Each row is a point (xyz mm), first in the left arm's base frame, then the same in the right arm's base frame.
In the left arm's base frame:
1: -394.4 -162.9 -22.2
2: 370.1 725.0 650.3
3: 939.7 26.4 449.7
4: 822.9 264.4 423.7
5: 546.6 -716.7 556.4
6: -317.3 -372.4 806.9
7: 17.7 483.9 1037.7
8: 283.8 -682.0 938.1
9: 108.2 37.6 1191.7
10: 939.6 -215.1 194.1
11: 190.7 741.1 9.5
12: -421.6 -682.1 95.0
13: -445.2 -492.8 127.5
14: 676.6 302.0 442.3
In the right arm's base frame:
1: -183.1 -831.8 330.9
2: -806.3 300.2 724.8
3: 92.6 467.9 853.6
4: -143.9 472.6 731.1
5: 478.9 -215.4 1172.9
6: -283.8 -803.5 1183.2
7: -912.8 -96.2 1129.6
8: 191.1 -405.7 1484.2
9: -566.2 -211.6 1442.2
10: 382.9 338.8 702.9
11: -664.2 105.1 104.5
12: 183.0 -1087.4 621.9
13: 6.6 -1018.7 581.7
14: -247.5 361.9 718.2

